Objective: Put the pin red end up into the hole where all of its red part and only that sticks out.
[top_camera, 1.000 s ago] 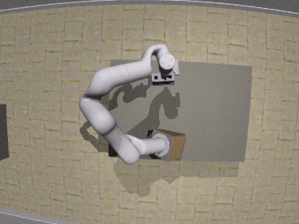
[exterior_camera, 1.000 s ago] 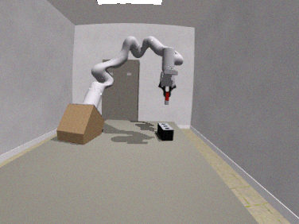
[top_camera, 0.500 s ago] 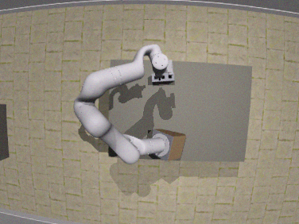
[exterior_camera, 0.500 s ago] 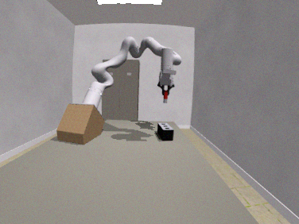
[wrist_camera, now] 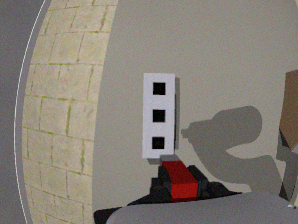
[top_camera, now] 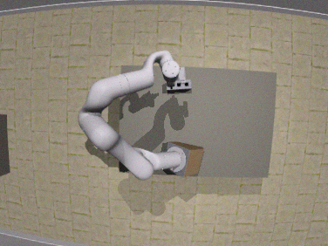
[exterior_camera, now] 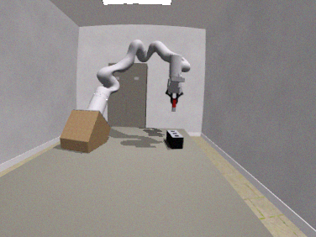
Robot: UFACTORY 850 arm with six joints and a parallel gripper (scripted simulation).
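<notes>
The block is 1 cm ahead of my hand, 6 cm to the right of it and 25 cm below it. The rest, counted from my hand: pin (1 cm below).
</notes>
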